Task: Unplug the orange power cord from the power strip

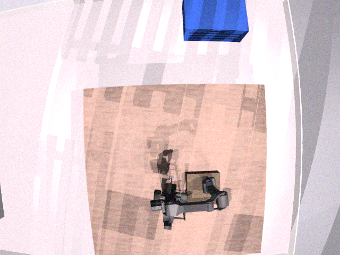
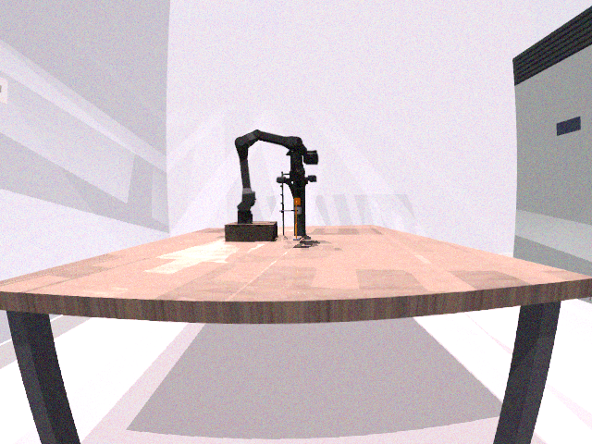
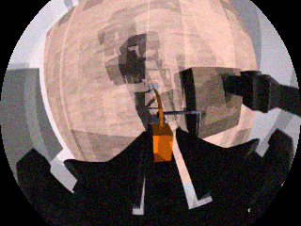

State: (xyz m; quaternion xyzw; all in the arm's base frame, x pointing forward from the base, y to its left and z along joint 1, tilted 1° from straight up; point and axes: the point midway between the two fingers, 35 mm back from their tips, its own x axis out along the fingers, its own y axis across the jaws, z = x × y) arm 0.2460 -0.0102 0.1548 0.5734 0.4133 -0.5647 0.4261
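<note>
The orange plug lies 40 mm to the left of my gripper tip, 10 mm below it and 10 mm ahead of it.
</note>
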